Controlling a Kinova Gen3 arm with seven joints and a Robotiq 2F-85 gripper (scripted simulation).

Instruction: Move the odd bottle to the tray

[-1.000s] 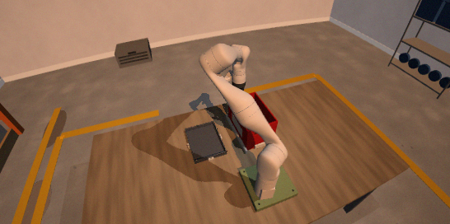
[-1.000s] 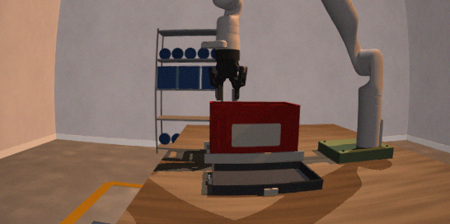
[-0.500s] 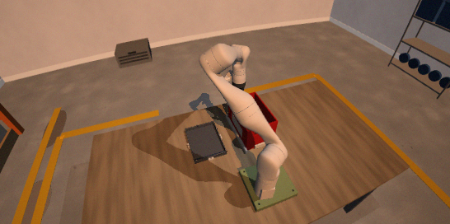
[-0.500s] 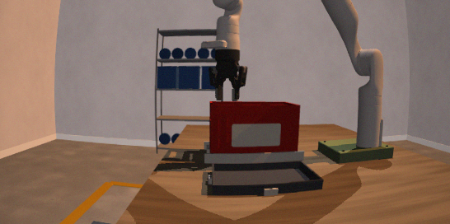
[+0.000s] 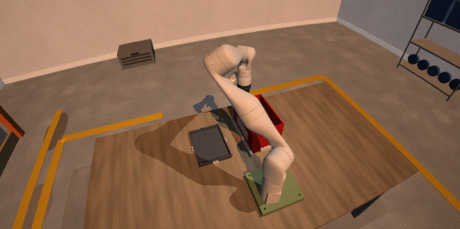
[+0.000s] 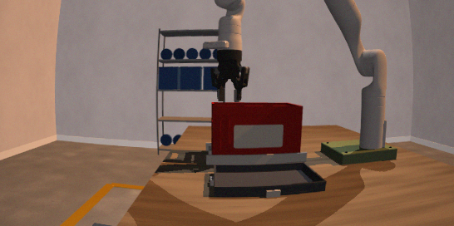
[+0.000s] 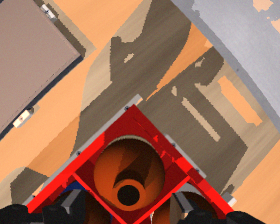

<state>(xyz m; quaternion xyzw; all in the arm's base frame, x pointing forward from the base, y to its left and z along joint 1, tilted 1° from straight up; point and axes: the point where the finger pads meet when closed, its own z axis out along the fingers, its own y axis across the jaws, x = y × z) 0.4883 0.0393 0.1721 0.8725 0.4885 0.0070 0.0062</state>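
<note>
Right now the red crate is 120 mm below my hand, 70 mm behind it and 60 mm to the right of it. From my hand the other things lie so: dark tray 220 mm to the left, 190 mm below, 130 mm behind.
</note>
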